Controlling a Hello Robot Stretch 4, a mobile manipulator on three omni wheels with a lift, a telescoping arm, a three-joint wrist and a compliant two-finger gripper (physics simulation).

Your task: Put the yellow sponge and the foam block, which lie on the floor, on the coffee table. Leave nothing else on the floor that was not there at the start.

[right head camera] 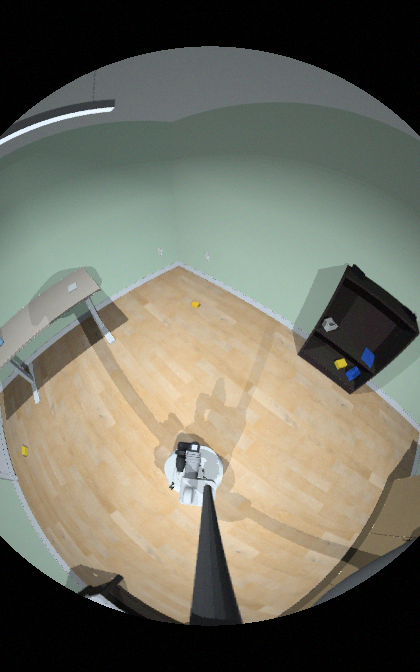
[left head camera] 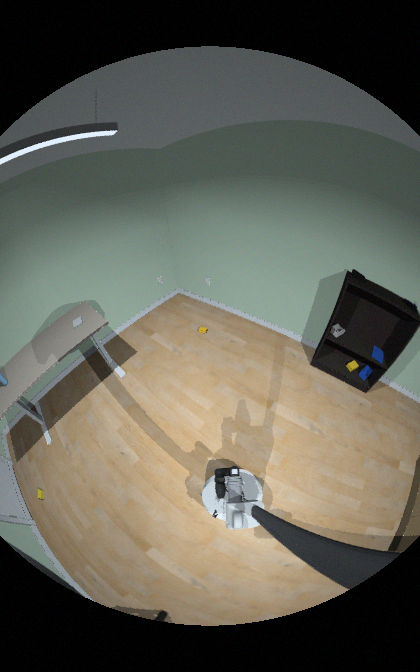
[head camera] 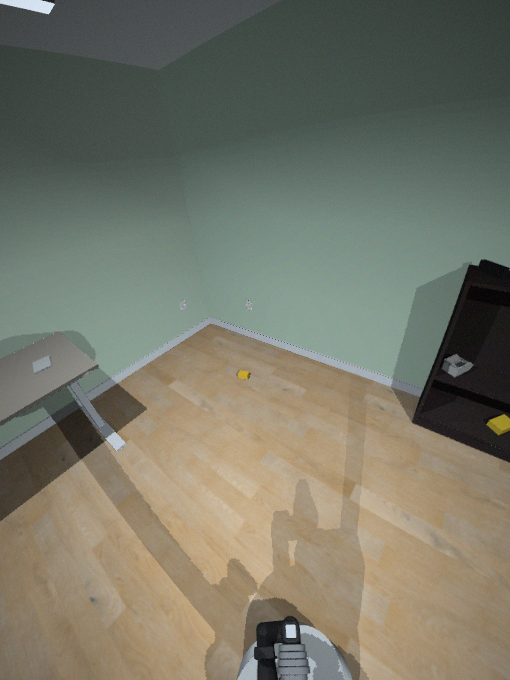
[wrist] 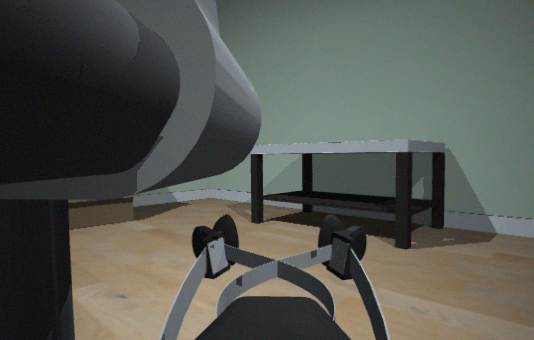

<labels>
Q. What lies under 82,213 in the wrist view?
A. A brown cabinet.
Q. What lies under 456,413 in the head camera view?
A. A black bookshelf.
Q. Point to a black bookshelf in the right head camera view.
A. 362,308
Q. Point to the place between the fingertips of my gripper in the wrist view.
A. At 278,234
</labels>
